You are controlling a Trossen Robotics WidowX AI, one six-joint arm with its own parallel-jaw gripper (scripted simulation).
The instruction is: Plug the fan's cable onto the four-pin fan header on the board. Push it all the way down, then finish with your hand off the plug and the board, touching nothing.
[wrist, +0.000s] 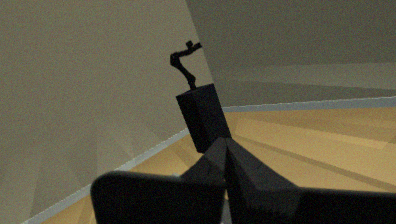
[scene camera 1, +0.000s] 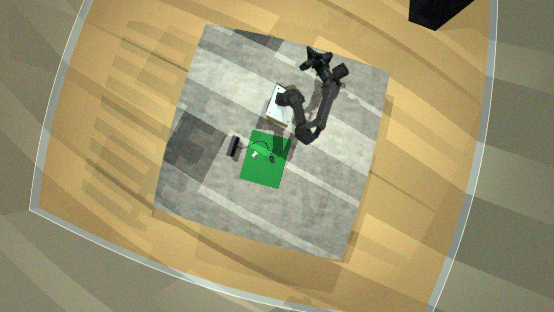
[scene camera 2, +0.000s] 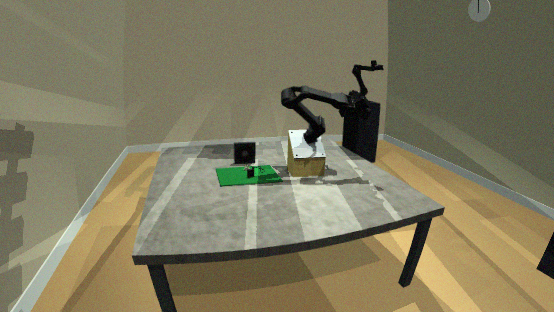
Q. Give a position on a green board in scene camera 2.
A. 227, 176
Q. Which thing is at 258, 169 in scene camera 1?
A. A green board.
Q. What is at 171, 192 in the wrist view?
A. The gripper.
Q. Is the gripper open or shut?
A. Shut.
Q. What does the gripper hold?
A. Nothing.
